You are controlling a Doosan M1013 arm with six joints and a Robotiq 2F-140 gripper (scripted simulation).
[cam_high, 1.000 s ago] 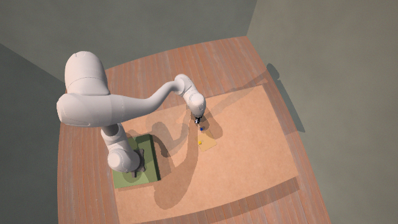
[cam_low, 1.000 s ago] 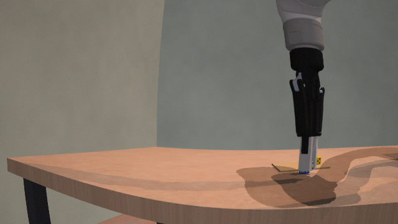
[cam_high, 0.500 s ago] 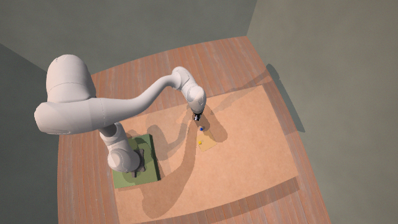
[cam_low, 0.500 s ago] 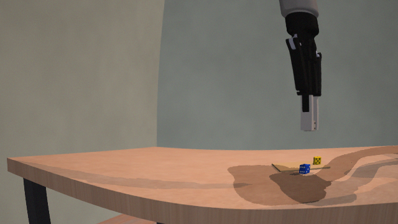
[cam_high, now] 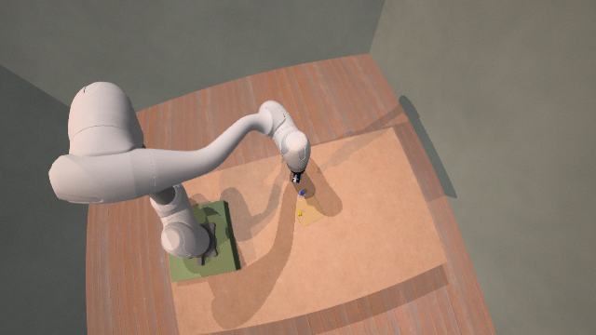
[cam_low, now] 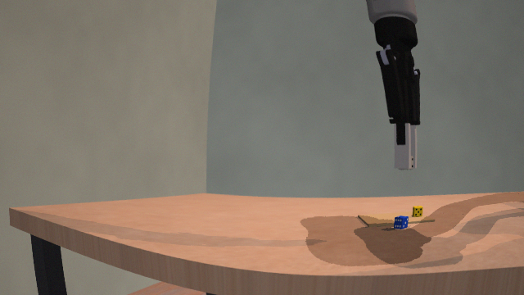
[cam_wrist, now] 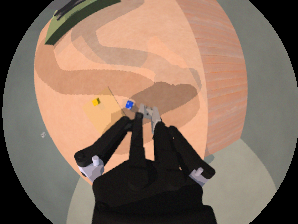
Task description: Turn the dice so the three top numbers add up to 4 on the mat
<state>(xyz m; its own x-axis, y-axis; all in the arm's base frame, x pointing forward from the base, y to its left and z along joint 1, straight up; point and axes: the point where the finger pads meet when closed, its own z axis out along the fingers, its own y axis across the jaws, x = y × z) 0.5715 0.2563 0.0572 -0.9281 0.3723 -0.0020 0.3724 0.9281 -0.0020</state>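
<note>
My hand is 16 cm to the left of the tan mat, 13 cm above it and 2 cm short of it. The rest, counted from my hand: yellow die: 17 cm to the right, 12 cm below, 3 cm behind; then blue die: 13 cm below, 6 cm to the right; then white die: 2 cm below.
</note>
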